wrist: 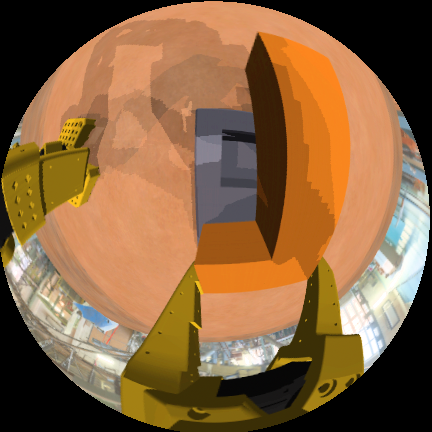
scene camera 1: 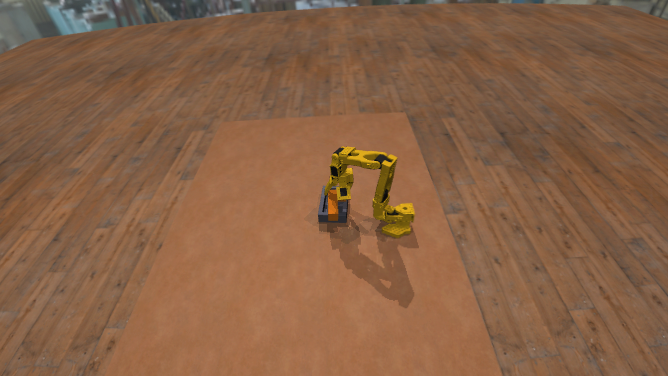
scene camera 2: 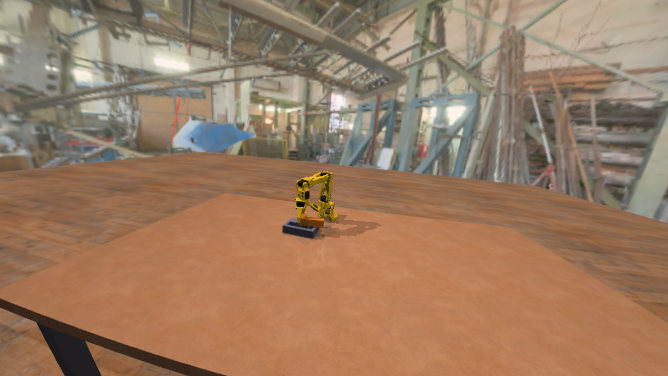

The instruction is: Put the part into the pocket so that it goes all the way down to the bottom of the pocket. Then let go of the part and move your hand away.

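Places are measured from the arm's base along level axes (x ahead, y right, z down), in centimetres.
Pixels of known places: hand at its tool point: (wrist: 204, 264) (scene camera 2: 302, 217); arm's base at its link origin: (wrist: 83, 153) (scene camera 1: 388, 224) (scene camera 2: 327, 218).
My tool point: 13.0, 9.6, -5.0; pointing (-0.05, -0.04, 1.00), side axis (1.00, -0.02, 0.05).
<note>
Ahead of a thing's pixels: the offset from my tool point to its top centre, as dx, dy, dz. "*": to the spot under its first point. Level surfaces: height alone.
The part is an orange L-shaped piece @[+2.9, -5.0, -2.2] (scene camera 1: 333, 209) (scene camera 2: 313, 222) (wrist: 312, 150). My gripper (scene camera 1: 334, 194) (scene camera 2: 301, 219) (wrist: 256, 276) is shut on its short leg, with one jaw on each side. The part's long leg reaches away from the jaws, over the dark grey block @[+4.1, -0.8, +1.4] (scene camera 1: 326, 219) (scene camera 2: 298, 231) (wrist: 209, 200) that has the pocket. In scene camera 2 the leg sticks out past the block's right edge, above its rim. In the wrist view part of the recess @[* +3.0, -5.0, +4.5] (wrist: 239, 162) shows left of the long leg; the rest is hidden behind the part.
The yellow arm's base (scene camera 1: 398, 224) (scene camera 2: 331, 214) (wrist: 42, 182) stands on the same tan board @[dz +5.0] (scene camera 1: 240, 260) (scene camera 2: 375, 300), to the right of the block in scene camera 1. The arm's shadow falls on the board. A wooden plank surface lies around the board.
</note>
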